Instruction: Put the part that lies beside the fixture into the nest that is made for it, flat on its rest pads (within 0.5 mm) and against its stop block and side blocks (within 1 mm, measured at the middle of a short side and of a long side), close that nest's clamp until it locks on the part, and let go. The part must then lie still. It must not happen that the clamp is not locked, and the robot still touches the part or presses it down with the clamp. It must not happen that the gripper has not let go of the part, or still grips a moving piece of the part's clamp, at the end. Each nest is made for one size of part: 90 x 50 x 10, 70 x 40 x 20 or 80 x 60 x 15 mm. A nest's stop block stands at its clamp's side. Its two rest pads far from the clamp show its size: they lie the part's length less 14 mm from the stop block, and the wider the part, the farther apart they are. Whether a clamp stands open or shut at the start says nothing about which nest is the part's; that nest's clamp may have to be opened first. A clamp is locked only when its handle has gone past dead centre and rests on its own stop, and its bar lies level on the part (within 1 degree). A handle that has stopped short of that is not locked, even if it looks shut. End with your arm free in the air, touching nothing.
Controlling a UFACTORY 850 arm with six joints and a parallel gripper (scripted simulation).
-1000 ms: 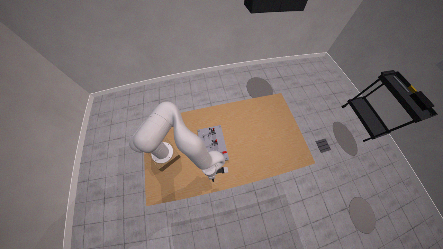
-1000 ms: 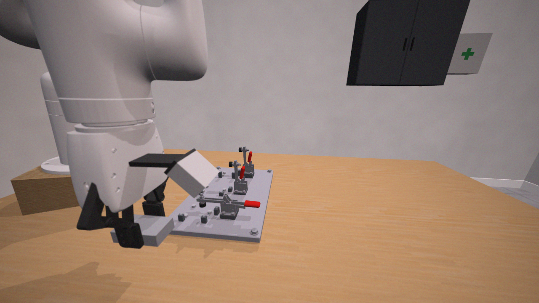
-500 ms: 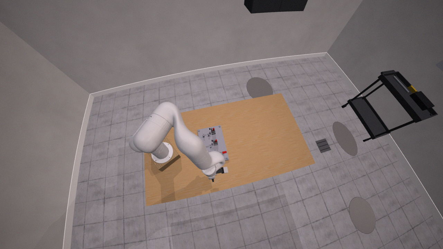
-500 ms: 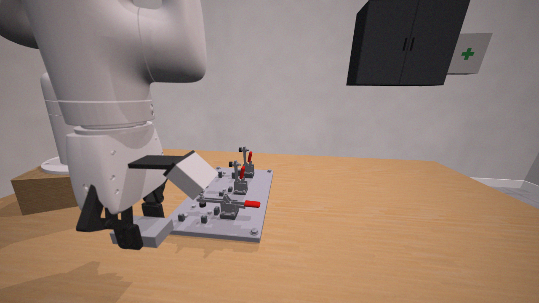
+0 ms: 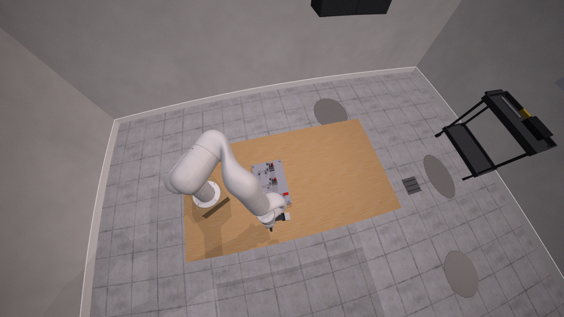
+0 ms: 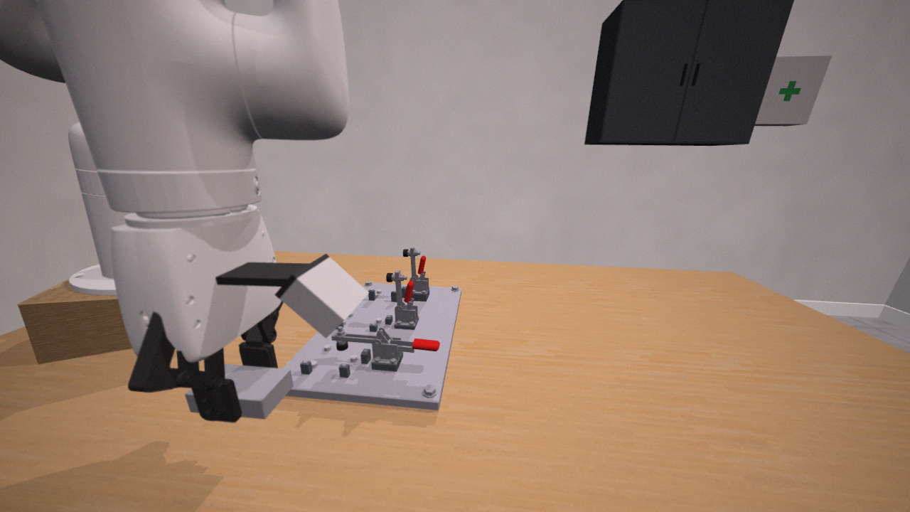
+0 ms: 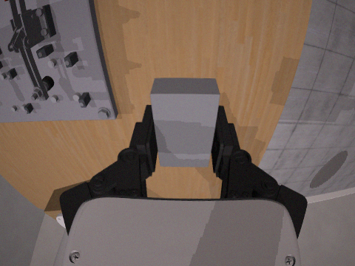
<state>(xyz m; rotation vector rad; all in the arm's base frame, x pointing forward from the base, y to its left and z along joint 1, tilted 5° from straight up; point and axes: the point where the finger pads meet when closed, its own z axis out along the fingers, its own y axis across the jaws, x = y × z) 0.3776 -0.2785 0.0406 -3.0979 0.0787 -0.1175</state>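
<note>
My gripper is now 160 mm to the right of the clamp, 90 mm short of it and 60 mm above it. Round my hand: grey fixture plate (270 mm to the left, 100 mm below, 60 mm ahead); grey block part (10 mm below).
</note>
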